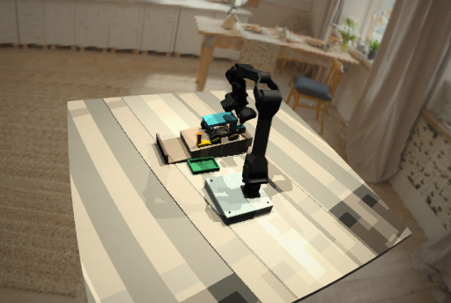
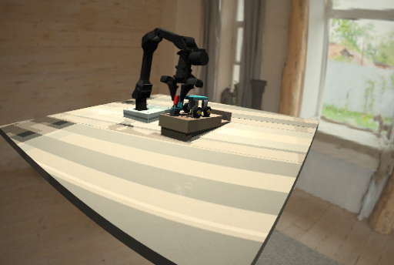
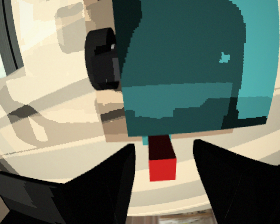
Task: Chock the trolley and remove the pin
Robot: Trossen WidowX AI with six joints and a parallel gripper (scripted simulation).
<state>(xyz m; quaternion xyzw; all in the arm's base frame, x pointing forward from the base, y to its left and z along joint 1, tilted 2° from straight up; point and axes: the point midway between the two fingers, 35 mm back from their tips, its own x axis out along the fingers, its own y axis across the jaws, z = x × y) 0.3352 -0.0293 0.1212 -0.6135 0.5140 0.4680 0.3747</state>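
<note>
Now: gripper tip 10 mm to the left of the red-headed stop pin and 10 mm above it. From my gripper tip the other things lie so: brown ramp (100 mm to the left, 100 mm below); yellow chock (70 mm behind, 170 mm to the left, 60 mm below); teal trolley (90 mm to the left, 30 mm below).
</note>
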